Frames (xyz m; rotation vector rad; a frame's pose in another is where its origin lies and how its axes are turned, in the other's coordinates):
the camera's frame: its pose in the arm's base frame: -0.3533 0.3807 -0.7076 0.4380 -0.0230 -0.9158
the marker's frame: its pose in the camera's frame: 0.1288 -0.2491 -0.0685 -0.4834 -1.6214 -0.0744
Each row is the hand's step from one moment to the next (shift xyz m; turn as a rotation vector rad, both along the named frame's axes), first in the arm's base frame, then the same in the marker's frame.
Working: the arm's base frame: its pose in the marker's frame: 0.8953 0.4384 -0.1493 0.8389 1.2358 1.0935

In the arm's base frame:
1: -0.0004 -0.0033 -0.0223 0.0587 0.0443 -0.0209
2: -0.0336 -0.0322 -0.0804 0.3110 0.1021 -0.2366
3: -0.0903 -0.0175 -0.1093 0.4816 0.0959 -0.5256
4: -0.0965 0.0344 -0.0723 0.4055 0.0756 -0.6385
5: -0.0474 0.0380 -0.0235 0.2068 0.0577 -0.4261
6: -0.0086 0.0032 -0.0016 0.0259 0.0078 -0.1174
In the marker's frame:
1: -0.0213 -0.0029 -0.0067 -0.0294 0.0675 0.0205
2: -0.0727 -0.0469 -0.0337 -0.2557 0.3104 -0.0373
3: -0.1030 -0.0987 -0.0078 -0.5412 0.4517 -0.1430
4: -0.0759 -0.0869 0.0490 -0.6474 0.3655 -0.1583
5: -0.0293 -0.0357 0.0459 -0.4325 0.1852 -0.0797
6: -0.0020 -0.0074 0.0053 -0.1172 0.0190 -0.0203

